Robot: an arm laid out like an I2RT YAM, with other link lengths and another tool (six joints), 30 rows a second.
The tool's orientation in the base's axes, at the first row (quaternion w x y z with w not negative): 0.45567 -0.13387 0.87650 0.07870
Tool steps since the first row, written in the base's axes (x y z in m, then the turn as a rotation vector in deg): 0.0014 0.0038 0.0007 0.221 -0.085 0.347; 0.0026 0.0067 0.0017 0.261 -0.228 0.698; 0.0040 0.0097 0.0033 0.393 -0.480 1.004; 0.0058 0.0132 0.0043 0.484 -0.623 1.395; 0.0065 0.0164 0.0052 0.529 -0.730 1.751; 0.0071 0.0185 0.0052 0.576 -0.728 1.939; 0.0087 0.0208 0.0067 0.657 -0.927 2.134; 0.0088 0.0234 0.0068 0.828 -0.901 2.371
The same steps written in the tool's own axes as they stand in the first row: -0.0020 0.0032 0.0017 -0.392 -0.143 -0.049; -0.0039 0.0056 0.0028 -0.678 -0.286 -0.256; -0.0065 0.0081 0.0037 -0.961 -0.561 -0.394; -0.0089 0.0109 0.0055 -1.308 -0.719 -0.584; -0.0105 0.0137 0.0063 -1.607 -0.829 -0.781; -0.0112 0.0155 0.0074 -1.787 -0.838 -0.851; -0.0137 0.0172 0.0083 -1.959 -1.050 -0.951; -0.0142 0.0197 0.0090 -2.252 -1.073 -0.947
